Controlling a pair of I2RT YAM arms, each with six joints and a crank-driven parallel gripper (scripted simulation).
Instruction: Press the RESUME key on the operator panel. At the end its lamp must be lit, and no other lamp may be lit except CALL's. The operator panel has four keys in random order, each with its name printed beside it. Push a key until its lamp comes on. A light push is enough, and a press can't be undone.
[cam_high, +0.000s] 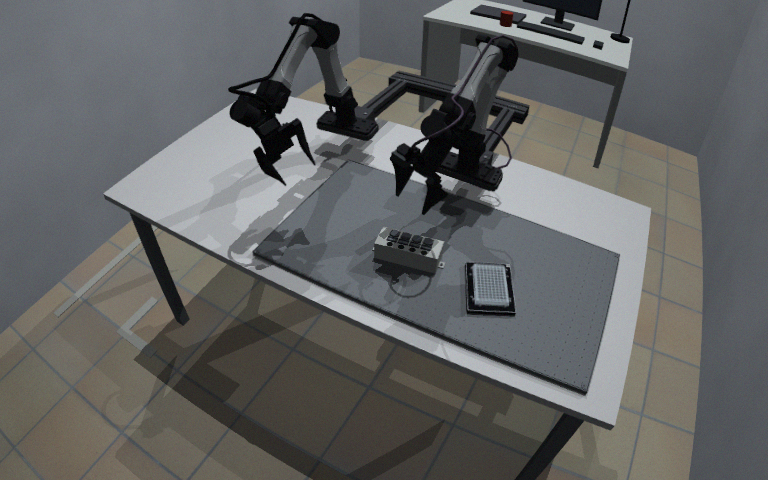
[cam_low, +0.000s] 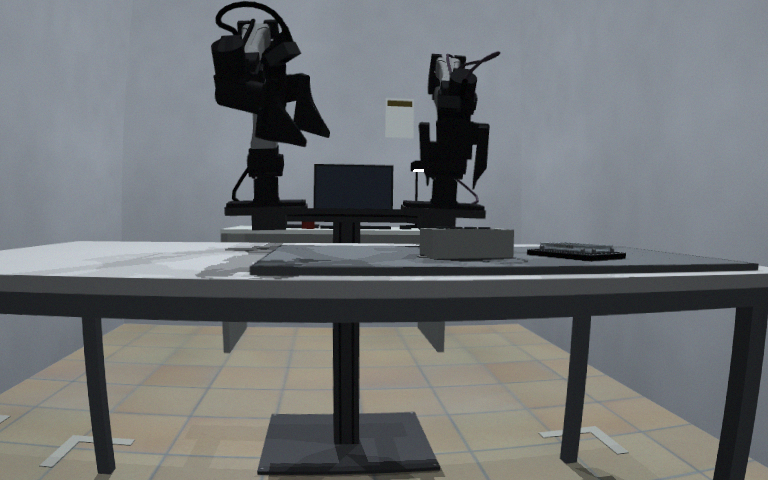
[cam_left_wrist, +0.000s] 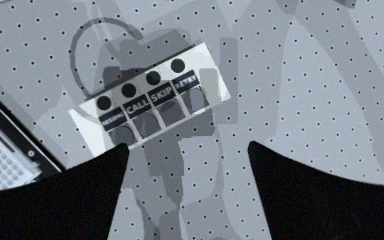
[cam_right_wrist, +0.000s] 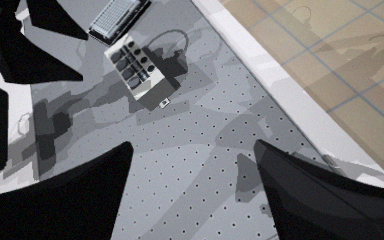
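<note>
The operator panel is 30 mm ahead of my left hand, 20 mm to the left of it and 100 mm below it. Round my left hand: well plate (20 mm ahead, 260 mm to the left, 130 mm below).
</note>
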